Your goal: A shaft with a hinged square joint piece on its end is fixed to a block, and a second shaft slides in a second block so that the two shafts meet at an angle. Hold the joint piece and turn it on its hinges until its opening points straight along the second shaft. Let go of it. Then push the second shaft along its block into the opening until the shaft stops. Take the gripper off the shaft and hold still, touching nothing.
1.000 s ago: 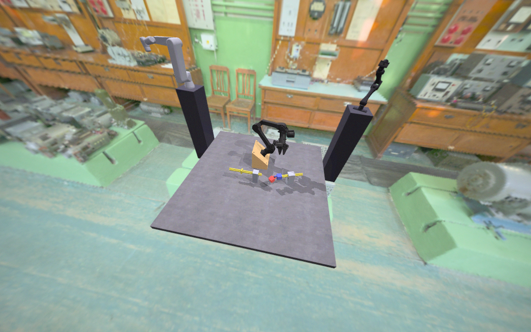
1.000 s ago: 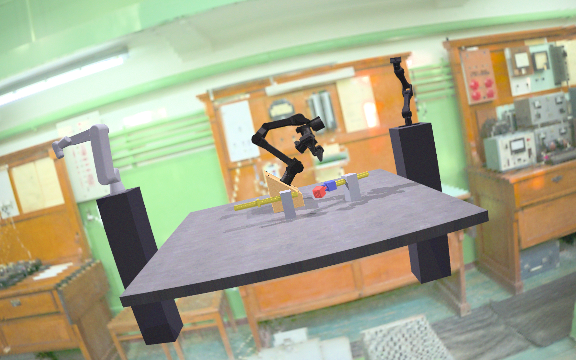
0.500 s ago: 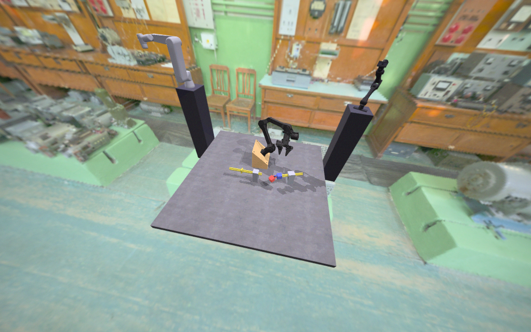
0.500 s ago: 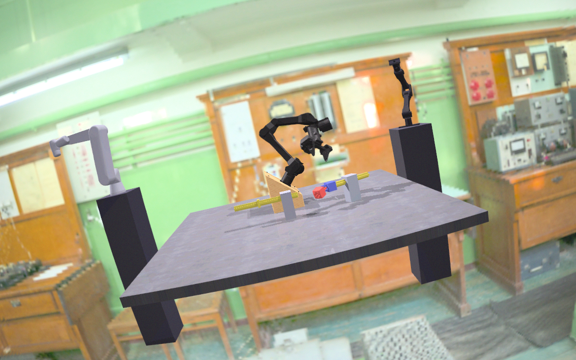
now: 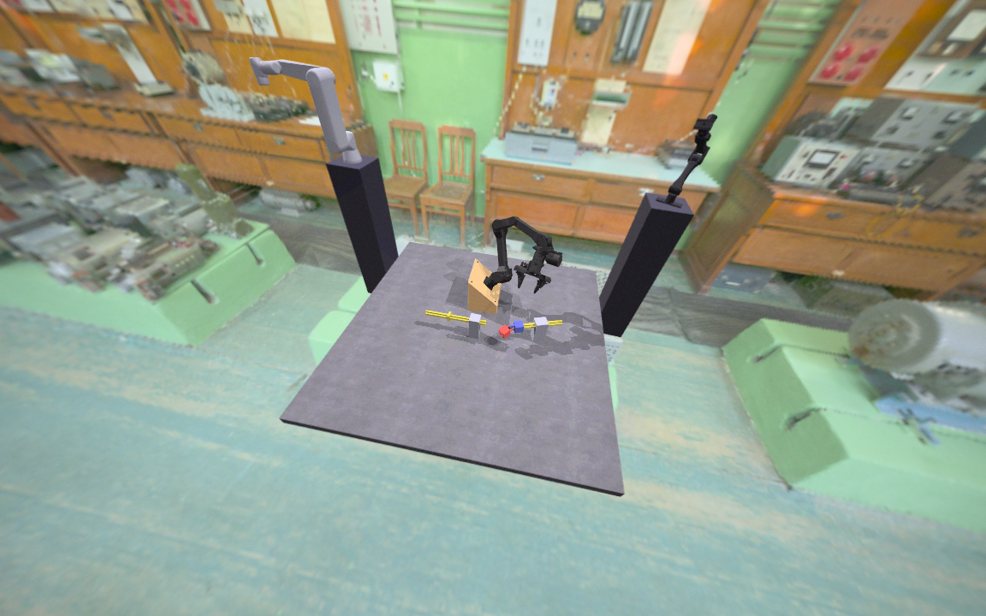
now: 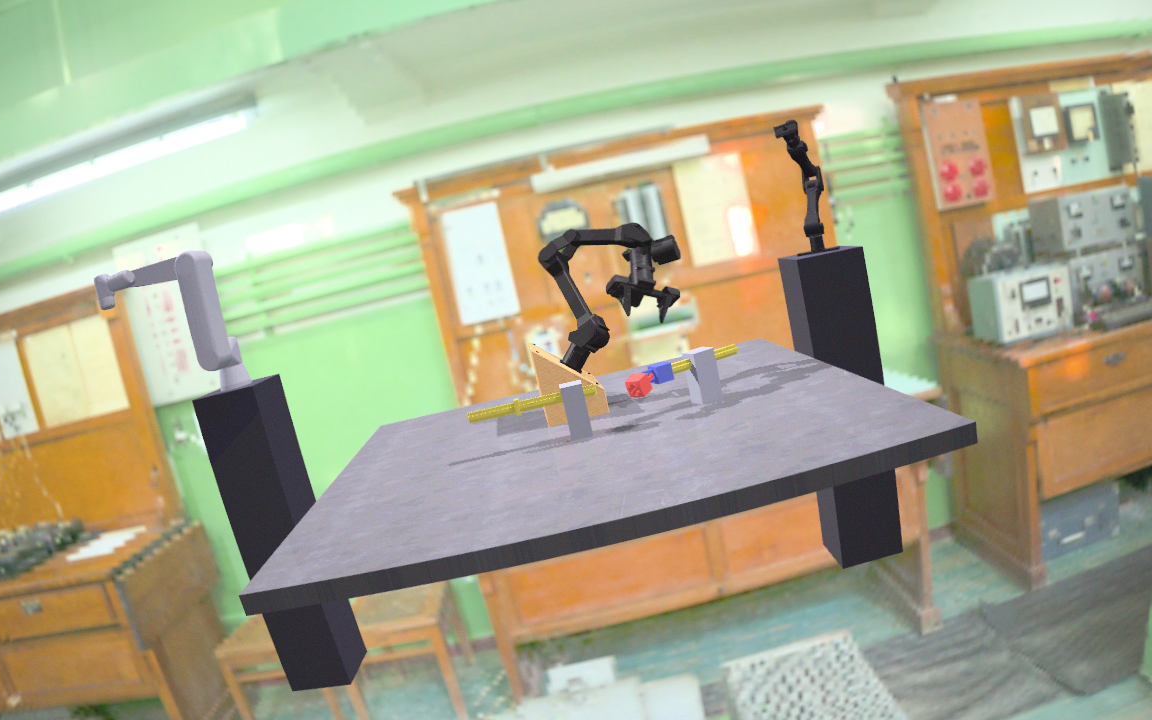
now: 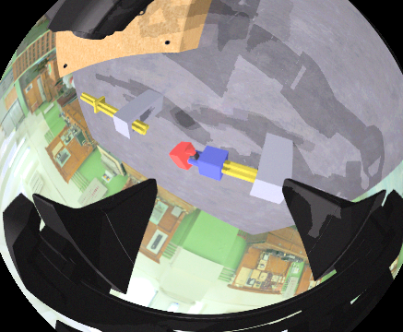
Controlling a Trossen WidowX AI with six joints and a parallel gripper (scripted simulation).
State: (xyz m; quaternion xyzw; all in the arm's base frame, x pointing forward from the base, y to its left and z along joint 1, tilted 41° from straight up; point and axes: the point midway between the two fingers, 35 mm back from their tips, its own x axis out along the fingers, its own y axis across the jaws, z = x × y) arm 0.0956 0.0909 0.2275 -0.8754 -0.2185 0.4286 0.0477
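My gripper tip is 180 mm short of the red square joint piece, 120 mm above it and 60 mm to the left of it.
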